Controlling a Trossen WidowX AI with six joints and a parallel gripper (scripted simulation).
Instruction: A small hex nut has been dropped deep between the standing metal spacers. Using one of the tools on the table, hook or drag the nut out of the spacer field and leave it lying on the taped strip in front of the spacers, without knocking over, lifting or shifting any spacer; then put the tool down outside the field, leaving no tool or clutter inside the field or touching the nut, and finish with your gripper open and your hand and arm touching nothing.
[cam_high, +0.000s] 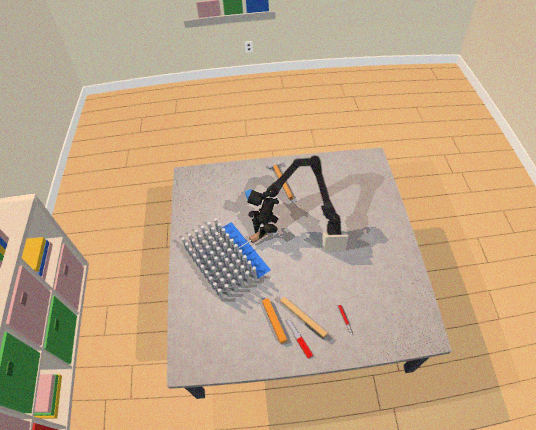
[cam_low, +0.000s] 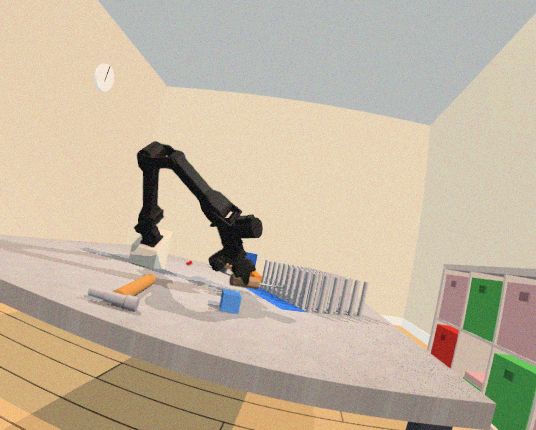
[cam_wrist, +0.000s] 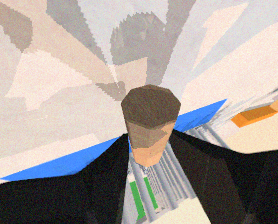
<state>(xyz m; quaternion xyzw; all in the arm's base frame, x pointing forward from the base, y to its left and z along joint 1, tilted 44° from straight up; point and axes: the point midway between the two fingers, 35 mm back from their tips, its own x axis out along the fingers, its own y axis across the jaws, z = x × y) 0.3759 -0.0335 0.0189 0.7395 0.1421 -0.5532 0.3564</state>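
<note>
Right now my gripper tip is 7 cm short of the blue taped strip, 6 cm to the right of it and 4 cm above it. Round my gripper tip: orange bar: 45 cm to the left, 9 cm behind, 2 cm below; blue cube: 27 cm to the right, 6 cm ahead, 2 cm below; hook tool: 8 cm ahead, 6 cm to the left, 1 cm below.
</note>
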